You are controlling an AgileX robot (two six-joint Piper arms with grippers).
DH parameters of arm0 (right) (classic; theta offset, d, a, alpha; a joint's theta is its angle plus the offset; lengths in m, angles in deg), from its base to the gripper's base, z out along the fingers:
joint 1: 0 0.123 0 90
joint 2: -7.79 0 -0.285 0
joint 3: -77.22 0 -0.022 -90
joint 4: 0 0.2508 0 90
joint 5: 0 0 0.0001 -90
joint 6: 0 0.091 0 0
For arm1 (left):
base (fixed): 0 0 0 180
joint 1: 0 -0.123 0 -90
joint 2: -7.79 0 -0.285 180
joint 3: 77.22 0 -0.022 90
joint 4: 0 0.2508 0 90
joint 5: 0 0 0.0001 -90
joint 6: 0 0.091 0 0
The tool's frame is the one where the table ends.
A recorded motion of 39 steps. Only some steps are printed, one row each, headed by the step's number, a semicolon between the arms.
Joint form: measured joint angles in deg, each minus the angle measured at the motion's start. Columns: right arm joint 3, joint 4, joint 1, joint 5, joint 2, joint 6; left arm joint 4, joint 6, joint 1, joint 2, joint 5, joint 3.
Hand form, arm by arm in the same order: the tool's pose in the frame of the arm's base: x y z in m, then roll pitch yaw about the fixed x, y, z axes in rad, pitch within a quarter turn. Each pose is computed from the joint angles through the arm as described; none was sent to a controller.
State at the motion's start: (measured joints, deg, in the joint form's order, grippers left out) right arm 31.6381 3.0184 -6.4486 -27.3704 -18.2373 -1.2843; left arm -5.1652 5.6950 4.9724 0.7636 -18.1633 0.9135
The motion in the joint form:
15: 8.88 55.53 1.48 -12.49 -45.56 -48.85; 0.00 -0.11 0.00 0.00 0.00 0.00
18: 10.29 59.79 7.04 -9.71 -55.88 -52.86; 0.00 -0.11 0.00 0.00 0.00 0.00
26: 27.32 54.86 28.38 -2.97 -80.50 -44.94; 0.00 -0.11 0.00 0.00 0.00 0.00
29: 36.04 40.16 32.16 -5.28 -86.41 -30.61; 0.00 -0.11 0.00 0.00 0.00 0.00
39: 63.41 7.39 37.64 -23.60 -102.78 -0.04; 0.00 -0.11 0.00 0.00 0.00 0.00
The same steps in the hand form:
15: 0.2152 0.0313 0.2848 2.5420 0.8279 3.0264; 0.0533 -0.0072 0.1800 3.1196 1.3395 3.0033
18: 0.2455 0.0514 0.2546 2.5340 0.7338 3.0909; 0.0533 -0.0072 0.1800 3.1196 1.3395 3.0033
26: 0.3102 0.1669 0.2063 2.6122 0.5987 -2.9067; 0.0533 -0.0072 0.1800 3.1196 1.3395 3.0033
29: 0.3270 0.1948 0.2013 2.7000 0.5308 -2.8136; 0.0533 -0.0072 0.1800 3.1196 1.3395 3.0033
39: 0.3776 0.2436 0.1904 2.9710 0.3089 -2.6929; 0.0533 -0.0072 0.1800 3.1196 1.3395 3.0033

